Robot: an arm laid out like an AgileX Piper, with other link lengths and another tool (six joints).
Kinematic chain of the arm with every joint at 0, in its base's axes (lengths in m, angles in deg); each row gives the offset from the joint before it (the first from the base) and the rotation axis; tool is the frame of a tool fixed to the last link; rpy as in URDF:
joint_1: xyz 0 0 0.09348 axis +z
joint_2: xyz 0 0 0 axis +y
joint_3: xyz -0.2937 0 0.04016 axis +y
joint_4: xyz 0.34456 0 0.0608 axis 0.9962 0 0.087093
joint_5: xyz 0 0 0 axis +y
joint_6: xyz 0.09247 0 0.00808 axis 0.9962 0 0.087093
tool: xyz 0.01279 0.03 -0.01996 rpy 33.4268 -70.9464 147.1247
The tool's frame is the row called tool.
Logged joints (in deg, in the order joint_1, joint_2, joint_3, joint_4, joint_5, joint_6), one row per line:
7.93 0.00 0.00 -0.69 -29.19 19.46
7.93 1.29 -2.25 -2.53 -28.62 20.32
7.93 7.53 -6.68 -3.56 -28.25 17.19
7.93 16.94 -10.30 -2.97 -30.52 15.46
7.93 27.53 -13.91 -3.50 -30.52 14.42
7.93 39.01 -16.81 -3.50 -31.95 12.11
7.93 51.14 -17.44 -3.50 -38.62 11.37
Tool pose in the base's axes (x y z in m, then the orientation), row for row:
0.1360 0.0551 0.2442 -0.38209 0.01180 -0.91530 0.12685
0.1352 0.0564 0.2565 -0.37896 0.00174 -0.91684 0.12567
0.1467 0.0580 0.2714 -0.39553 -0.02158 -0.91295 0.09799
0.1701 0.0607 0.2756 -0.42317 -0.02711 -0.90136 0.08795
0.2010 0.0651 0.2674 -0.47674 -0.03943 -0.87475 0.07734
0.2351 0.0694 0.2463 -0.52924 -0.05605 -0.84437 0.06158
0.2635 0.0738 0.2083 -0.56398 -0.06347 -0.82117 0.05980
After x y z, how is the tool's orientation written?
As a quaternion, x y z w.
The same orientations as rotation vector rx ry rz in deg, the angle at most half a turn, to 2 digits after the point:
-63.72 1.97 -152.65
-63.24 0.29 -153.01
-67.07 -3.66 -154.81
-72.18 -4.62 -153.75
-81.83 -6.77 -150.14
-91.70 -9.71 -146.30
-97.82 -11.01 -142.44

